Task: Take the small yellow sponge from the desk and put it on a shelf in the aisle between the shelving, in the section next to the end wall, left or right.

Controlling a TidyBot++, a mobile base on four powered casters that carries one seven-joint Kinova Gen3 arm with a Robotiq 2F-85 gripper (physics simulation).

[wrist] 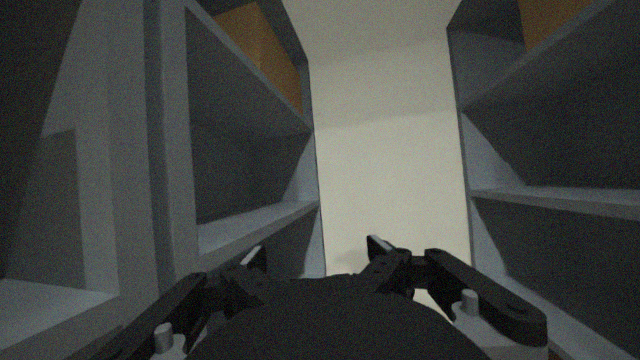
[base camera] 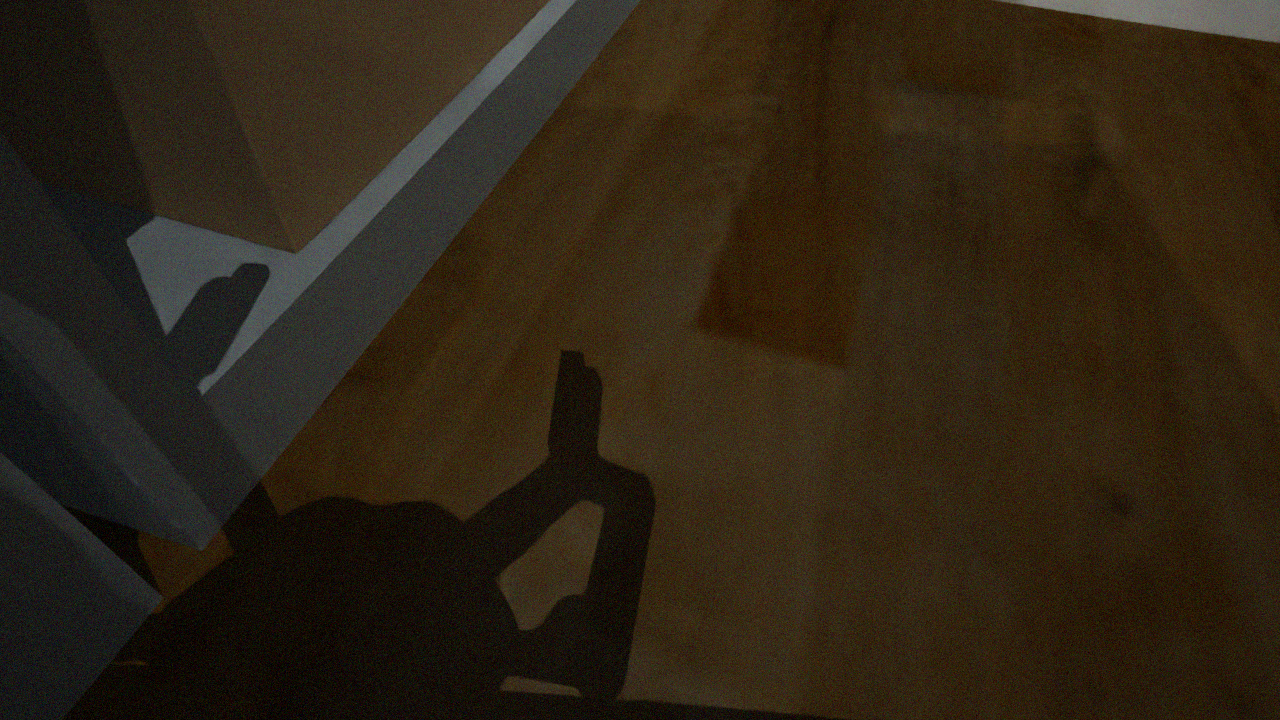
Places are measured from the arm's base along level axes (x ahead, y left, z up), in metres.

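Pixels of known places: gripper, fingertip midpoint: (wrist: 317, 252).
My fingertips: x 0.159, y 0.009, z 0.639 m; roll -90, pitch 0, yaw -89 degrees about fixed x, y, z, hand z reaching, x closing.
Observation:
Behind a point stands the place of what it marks.
The small yellow sponge and the desk do not show in either view. My gripper (wrist: 317, 252) {z 0.639, x 0.159, y 0.009 m} is open, with nothing between its fingers. It points along the aisle toward the pale end wall (wrist: 387, 160) {z 0.798, x 1.055, y -0.431 m}. Grey shelving stands on both sides in the wrist view. A left shelf board (wrist: 250, 227) {z 0.594, x 0.492, y 0.191 m} and a right shelf board (wrist: 555, 196) {z 0.594, x 0.509, y -0.718 m} run up to that wall. The stretches of these two boards that show carry no sponge. Deeper parts of the compartments are dark.
Orange-brown boxes stand on higher shelves at the left (wrist: 267, 45) {z 1.211, x 0.636, y 0.138 m} and right (wrist: 555, 20) {z 1.090, x 0.443, y -0.695 m}. Grey uprights (wrist: 127, 150) {z 0.754, x 0.217, y 0.224 m} stand close at the left. In the base camera view, a low shelf edge (base camera: 402, 232) {z -0.348, x 0.466, y 0.161 m} with a brown box (base camera: 295, 98) {z -0.245, x 0.441, y 0.188 m} borders the wooden floor (base camera: 939, 465) {z -0.396, x 0.352, y -0.186 m} on the left.

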